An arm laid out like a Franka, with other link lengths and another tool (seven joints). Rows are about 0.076 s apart.
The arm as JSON. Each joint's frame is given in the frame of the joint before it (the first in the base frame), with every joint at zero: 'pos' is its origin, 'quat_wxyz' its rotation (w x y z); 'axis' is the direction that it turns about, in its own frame. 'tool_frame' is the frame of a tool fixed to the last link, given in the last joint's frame.
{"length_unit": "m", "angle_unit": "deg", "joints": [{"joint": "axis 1", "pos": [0.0, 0.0, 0.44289], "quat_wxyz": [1.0, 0.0, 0.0, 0.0], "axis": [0.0, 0.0, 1.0]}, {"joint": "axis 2", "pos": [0.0, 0.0, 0.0], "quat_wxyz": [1.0, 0.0, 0.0, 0.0], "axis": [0.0, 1.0, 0.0]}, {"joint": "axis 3", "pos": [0.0, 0.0, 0.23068], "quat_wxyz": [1.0, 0.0, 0.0, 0.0], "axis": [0.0, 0.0, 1.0]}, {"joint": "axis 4", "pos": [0.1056, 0.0, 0.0], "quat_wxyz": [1.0, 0.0, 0.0, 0.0], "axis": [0.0, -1.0, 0.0]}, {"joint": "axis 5", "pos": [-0.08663, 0.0, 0.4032], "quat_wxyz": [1.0, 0.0, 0.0, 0.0], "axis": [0.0, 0.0, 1.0]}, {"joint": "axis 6", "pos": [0.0, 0.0, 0.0], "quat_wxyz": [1.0, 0.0, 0.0, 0.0], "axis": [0.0, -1.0, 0.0]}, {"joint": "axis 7", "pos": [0.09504, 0.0, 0.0], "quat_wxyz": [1.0, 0.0, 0.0, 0.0], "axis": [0.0, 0.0, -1.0]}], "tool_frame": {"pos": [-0.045, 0.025, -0.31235], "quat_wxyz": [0.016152, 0.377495, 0.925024, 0.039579]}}
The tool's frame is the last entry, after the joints.
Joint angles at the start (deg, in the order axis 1, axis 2, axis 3, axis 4, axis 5, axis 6, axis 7):
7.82 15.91 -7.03 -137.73 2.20 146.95 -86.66
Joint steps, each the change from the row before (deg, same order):
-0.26 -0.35 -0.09 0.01 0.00 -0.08 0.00
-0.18 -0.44 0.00 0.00 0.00 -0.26 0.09
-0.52 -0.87 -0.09 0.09 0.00 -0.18 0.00
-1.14 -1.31 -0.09 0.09 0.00 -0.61 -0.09
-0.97 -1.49 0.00 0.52 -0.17 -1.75 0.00
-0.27 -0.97 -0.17 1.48 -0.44 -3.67 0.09
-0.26 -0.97 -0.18 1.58 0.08 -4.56 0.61
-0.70 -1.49 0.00 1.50 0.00 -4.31 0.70
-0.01 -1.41 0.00 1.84 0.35 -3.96 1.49
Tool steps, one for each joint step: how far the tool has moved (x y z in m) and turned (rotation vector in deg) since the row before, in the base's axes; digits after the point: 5 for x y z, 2 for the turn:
0.00210 -0.00256 0.00276 0.02 -0.28 -0.35
0.00170 -0.00091 0.00327 0.05 -0.18 -0.27
0.00606 -0.00417 0.00722 0.09 -0.78 -0.61
0.00618 -0.00895 0.01052 0.16 -0.78 -1.14
0.00572 -0.00686 0.01372 0.15 -0.25 -0.82
0.00188 -0.00339 0.01412 0.00 1.23 -0.15
-0.00324 -0.00152 0.01471 0.29 2.00 -1.10
-0.00044 -0.00345 0.01942 0.28 1.32 -1.37
0.00369 0.00353 0.02159 0.32 0.71 -1.70

